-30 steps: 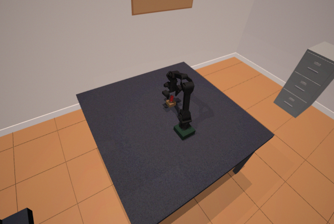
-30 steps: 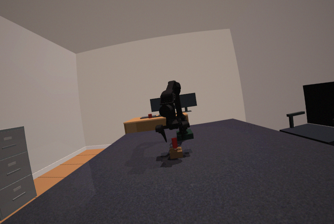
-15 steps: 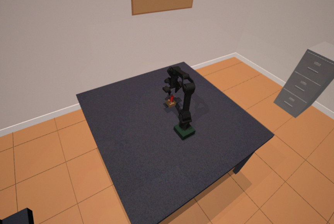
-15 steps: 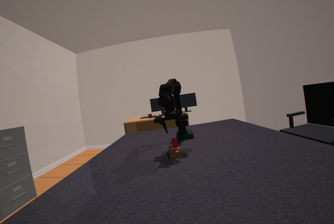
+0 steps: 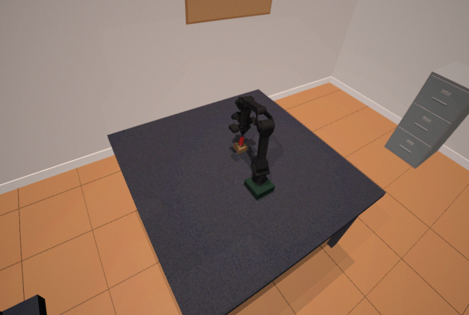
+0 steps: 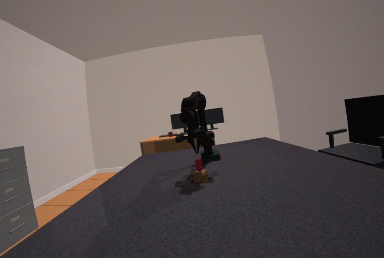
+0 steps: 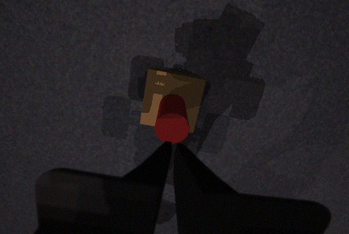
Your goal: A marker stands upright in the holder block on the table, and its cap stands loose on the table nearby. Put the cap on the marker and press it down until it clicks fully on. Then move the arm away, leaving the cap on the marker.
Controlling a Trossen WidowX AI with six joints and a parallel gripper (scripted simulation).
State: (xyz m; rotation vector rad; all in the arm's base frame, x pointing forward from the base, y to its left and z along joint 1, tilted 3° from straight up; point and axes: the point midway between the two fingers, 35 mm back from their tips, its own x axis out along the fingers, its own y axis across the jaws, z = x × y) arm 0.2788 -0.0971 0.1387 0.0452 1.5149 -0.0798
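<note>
Right now the red cap is 6 cm below my gripper tip. Also, from my gripper tip: holder block (1 cm ahead, 11 cm below).
</note>
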